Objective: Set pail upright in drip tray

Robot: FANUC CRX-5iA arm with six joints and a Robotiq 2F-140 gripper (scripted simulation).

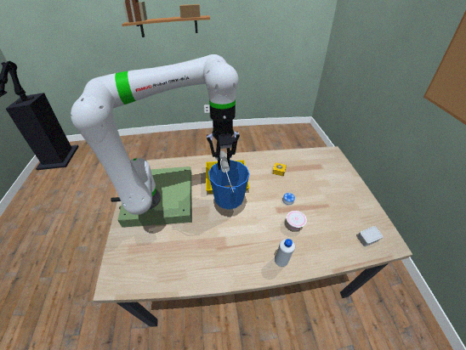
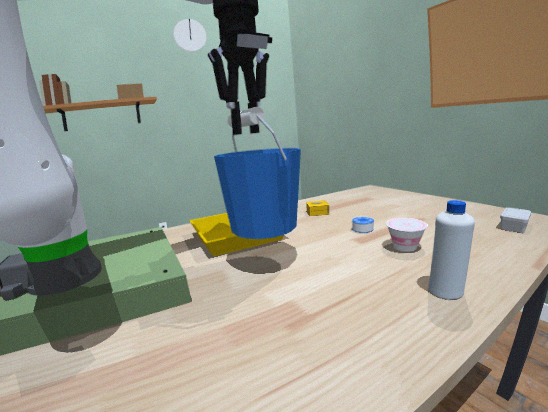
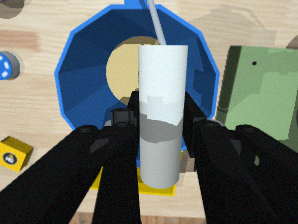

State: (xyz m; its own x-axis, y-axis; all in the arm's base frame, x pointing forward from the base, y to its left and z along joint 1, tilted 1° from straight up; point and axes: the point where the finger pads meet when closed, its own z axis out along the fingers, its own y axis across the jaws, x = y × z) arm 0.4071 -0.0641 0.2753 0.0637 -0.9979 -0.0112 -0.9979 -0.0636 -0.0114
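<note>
My gripper is now 10 cm above the blue pail and 2 cm short of it. From my hand the other things lie so: white bottle: 33 cm to the right, 25 cm below, 22 cm ahead; then yellow drip tray: 32 cm below, 22 cm to the left, 3 cm ahead; then grey box: 71 cm ahead, 31 cm below, 30 cm to the right.
</note>
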